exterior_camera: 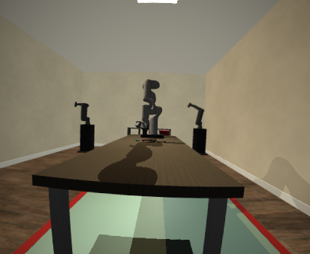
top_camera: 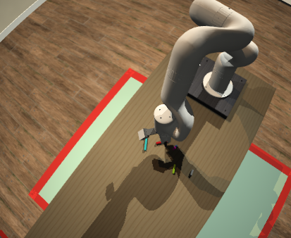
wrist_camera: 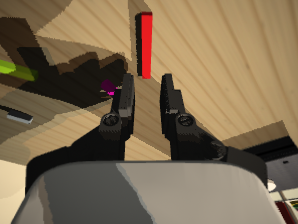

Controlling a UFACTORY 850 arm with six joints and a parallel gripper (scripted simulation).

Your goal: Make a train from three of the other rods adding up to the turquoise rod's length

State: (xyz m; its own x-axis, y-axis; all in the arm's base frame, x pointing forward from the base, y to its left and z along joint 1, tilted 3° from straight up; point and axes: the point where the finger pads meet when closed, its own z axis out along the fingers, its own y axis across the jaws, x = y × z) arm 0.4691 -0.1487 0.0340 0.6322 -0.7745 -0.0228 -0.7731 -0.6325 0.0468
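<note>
My gripper is now 8 cm above the red rod. From my hand the other things lie so: turquoise rod: 4 cm ahead, 8 cm to the right, 8 cm below; then blue rod: 1 cm behind, 8 cm to the left, 8 cm below; then magenta rod: 7 cm to the left, 8 cm below.
</note>
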